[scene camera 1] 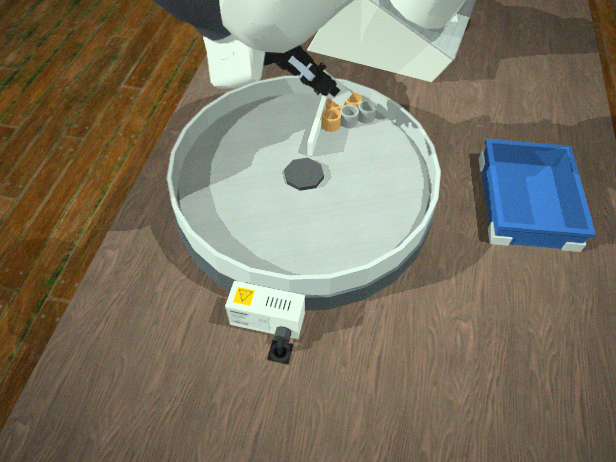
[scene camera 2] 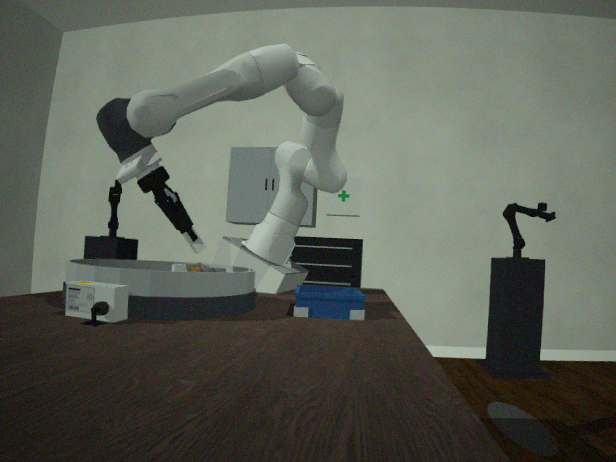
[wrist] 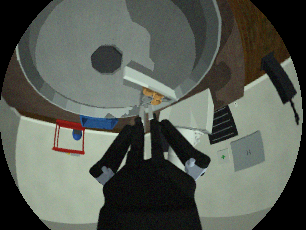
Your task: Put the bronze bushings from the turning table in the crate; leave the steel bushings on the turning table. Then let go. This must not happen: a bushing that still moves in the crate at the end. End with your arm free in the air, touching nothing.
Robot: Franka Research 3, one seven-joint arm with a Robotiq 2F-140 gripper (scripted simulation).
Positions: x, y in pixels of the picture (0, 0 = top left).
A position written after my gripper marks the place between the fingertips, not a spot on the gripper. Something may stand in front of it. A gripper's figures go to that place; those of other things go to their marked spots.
Labels:
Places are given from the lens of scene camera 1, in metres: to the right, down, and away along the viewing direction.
my gripper (scene camera 1: 341, 96): 0.06, -0.22, 0.82
blue crate (scene camera 1: 540, 187): 0.40, -0.07, 0.87

